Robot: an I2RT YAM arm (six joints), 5 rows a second.
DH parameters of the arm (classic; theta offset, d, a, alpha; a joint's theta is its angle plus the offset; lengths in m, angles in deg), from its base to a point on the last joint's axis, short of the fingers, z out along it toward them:
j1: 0 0.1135 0.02 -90
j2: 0 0 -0.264 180
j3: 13.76 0 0.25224 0
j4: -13.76 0 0.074 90
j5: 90 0 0 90
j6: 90 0.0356 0 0
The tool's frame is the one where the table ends.
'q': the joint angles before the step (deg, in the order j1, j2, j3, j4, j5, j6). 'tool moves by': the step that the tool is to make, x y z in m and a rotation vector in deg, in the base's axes. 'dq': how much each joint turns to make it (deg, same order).
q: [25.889 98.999 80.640 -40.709 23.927 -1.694]
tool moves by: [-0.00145 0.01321 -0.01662 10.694 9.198 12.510]
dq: [0.279 1.820 -0.533 -0.204 -17.914 -3.999]
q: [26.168 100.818 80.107 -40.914 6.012 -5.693]
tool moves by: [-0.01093 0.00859 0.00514 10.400 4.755 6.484]
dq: [0.720 -1.538 -0.739 -0.404 -12.794 0.400]
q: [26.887 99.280 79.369 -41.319 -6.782 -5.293]
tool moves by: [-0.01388 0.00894 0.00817 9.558 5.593 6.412]
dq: [1.096 -1.560 -0.192 -1.789 -12.256 0.629]
